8 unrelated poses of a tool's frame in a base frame.
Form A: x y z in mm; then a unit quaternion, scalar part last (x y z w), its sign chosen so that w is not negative.
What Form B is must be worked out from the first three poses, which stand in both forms.
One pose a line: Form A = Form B
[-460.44, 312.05, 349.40, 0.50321, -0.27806, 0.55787, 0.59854] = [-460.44, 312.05, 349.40, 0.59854, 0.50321, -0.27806, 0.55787]
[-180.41, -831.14, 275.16, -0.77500, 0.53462, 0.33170, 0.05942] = [-180.41, -831.14, 275.16, 0.05942, -0.77500, 0.53462, 0.33170]
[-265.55, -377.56, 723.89, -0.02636, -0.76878, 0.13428, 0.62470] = [-265.55, -377.56, 723.89, 0.62470, -0.02636, -0.76878, 0.13428]
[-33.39, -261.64, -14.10, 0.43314, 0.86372, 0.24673, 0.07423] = [-33.39, -261.64, -14.10, 0.07423, 0.43314, 0.86372, 0.24673]
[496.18, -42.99, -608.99, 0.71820, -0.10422, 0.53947, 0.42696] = [496.18, -42.99, -608.99, 0.42696, 0.71820, -0.10422, 0.53947]
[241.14, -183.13, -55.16, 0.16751, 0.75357, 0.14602, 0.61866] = [241.14, -183.13, -55.16, 0.61866, 0.16751, 0.75357, 0.14602]
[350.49, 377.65, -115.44, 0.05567, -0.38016, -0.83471, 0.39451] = [350.49, 377.65, -115.44, 0.39451, 0.05567, -0.38016, -0.83471]
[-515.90, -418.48, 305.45, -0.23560, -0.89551, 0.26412, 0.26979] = [-515.90, -418.48, 305.45, 0.26979, -0.23560, -0.89551, 0.26412]
